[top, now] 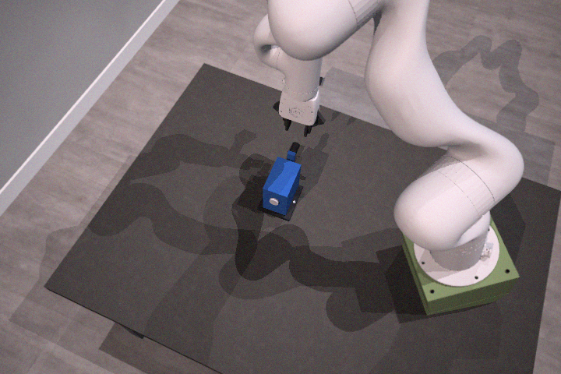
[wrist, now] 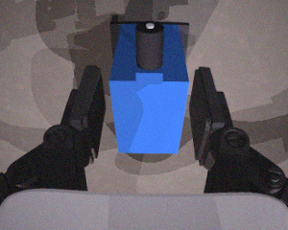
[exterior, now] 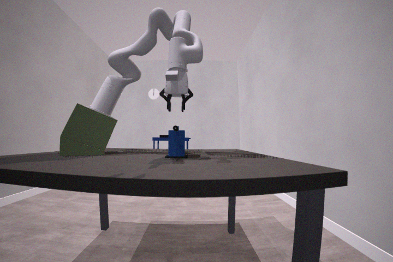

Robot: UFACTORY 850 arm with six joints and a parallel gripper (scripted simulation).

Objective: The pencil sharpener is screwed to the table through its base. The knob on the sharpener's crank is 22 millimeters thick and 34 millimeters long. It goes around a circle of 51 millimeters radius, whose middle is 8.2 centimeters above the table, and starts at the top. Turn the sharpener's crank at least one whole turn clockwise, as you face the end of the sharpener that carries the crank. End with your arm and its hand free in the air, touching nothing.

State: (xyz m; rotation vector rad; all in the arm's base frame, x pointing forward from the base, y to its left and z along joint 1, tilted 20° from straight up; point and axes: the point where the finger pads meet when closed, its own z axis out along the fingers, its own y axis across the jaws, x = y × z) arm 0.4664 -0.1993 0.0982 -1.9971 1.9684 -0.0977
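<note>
Now: the black knob 20 mm to the left of my hand and 90 mm below it. The rest, counted from my hand: crank 20 mm to the left, 100 mm below.
</note>
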